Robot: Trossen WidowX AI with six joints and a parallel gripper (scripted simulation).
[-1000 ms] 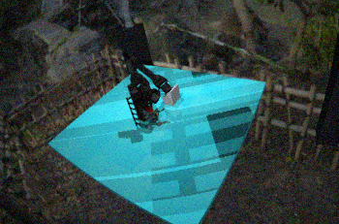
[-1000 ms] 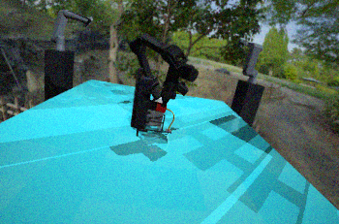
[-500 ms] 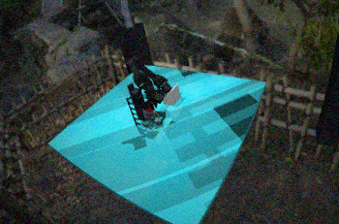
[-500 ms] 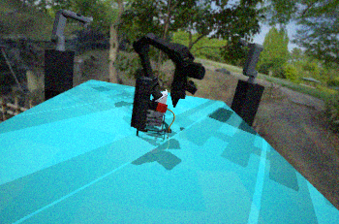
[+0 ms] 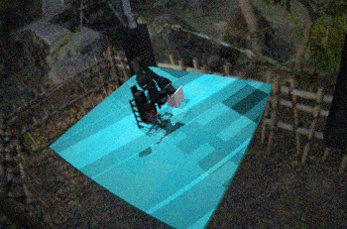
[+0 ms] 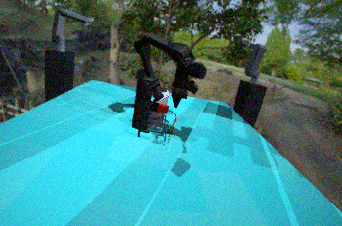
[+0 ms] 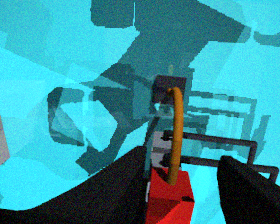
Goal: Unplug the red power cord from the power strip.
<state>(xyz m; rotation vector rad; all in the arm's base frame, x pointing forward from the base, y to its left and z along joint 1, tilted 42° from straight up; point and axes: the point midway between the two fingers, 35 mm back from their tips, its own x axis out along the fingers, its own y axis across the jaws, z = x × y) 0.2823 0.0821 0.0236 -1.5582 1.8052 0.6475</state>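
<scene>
Right now my gripper tip is 1 cm past the red plug, 7 cm to the left of it and 1 cm above it. The rest, counted from my gripper tip: grey square 14 cm below.
</scene>
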